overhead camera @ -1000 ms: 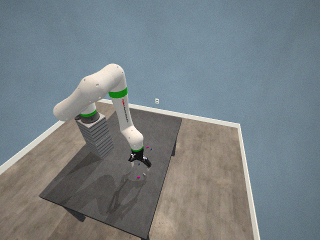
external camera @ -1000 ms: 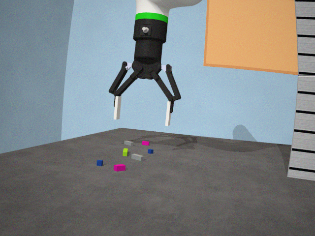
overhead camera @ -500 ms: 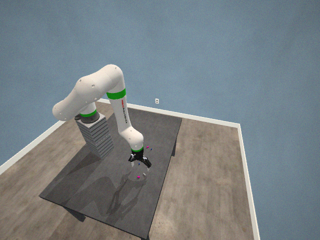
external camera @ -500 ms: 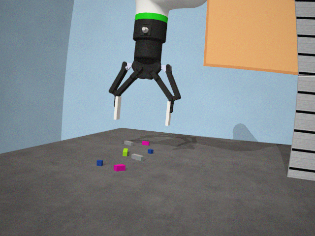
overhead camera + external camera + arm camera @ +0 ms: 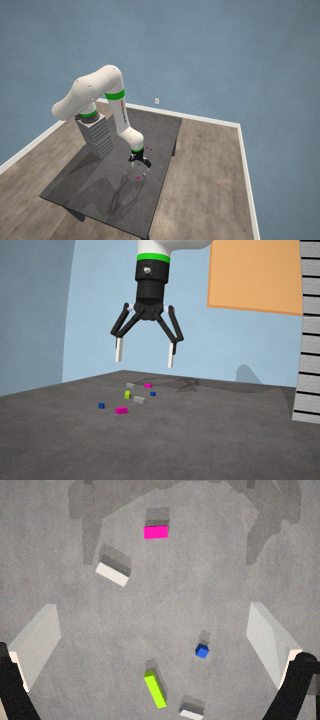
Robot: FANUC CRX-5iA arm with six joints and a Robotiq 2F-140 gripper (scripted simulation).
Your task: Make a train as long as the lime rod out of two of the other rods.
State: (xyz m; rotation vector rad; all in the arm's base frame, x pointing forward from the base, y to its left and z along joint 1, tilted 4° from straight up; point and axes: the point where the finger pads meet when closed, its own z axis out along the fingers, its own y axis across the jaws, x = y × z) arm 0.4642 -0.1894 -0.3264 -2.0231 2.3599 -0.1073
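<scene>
The lime rod is 2 cm ahead of my hand, 12 cm to the left of it and 7 cm below it.
</scene>
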